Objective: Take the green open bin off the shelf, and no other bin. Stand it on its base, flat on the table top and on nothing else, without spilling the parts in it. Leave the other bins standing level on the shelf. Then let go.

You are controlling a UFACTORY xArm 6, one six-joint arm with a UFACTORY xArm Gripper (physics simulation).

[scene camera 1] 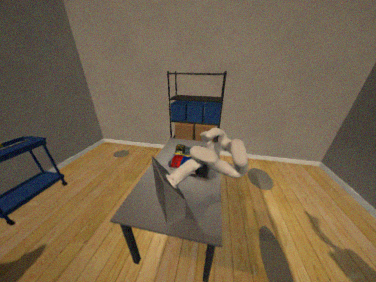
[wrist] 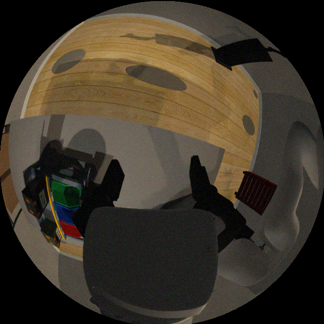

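Seen in the pictures: arm's base, link origin: (scene camera 1: 171, 181).
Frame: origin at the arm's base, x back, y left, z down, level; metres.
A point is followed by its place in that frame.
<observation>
The green open bin (wrist: 66, 193) shows at the lower left in the wrist view, in a row with a blue bin (wrist: 65, 214) and a red bin (wrist: 71, 229). Scene camera 1 shows the red bin (scene camera 1: 176, 160) @(x -0.655, y -0.059, z 0.279 m) and a bit of blue beside it; the green bin cannot be made out there, near the arm. My gripper (wrist: 154, 165) is open and empty, to the right of the bins in the wrist view and apart from them. Its left finger and linkage stand close to the bins' right side in that view. The parts inside the green bin are too dark to tell.
The grey table top (scene camera 1: 145, 207) @(x -0.036, y 0.225, z 0.294 m) (wrist: 145, 187) carries an upright grey panel (scene camera 1: 167, 195) @(x 0.129, y 0.025, z -0.010 m) beside the arm's base. A yellow strip (wrist: 53, 207) runs along the bins, with dark orange-marked boxes (wrist: 36, 197) (wrist: 51, 232) beyond. A tall rack (scene camera 1: 224, 85) stands behind; a blue cart (scene camera 1: 30, 187) stands left.
</observation>
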